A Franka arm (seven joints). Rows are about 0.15 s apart.
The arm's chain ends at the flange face. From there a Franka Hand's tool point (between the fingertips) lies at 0.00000 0.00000 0.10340 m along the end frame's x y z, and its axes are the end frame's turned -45 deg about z.
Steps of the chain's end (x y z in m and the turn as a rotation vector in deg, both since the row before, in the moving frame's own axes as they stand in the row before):
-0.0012 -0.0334 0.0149 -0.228 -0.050 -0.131
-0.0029 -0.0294 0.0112 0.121 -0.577 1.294
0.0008 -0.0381 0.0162 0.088 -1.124 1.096
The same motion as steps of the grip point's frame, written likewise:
0.0224 -0.0242 0.0149 -0.126 -0.197 -0.131
0.0182 -0.0237 0.0112 0.494 -0.322 1.294
0.0262 -0.0279 0.0162 0.857 -0.733 1.096

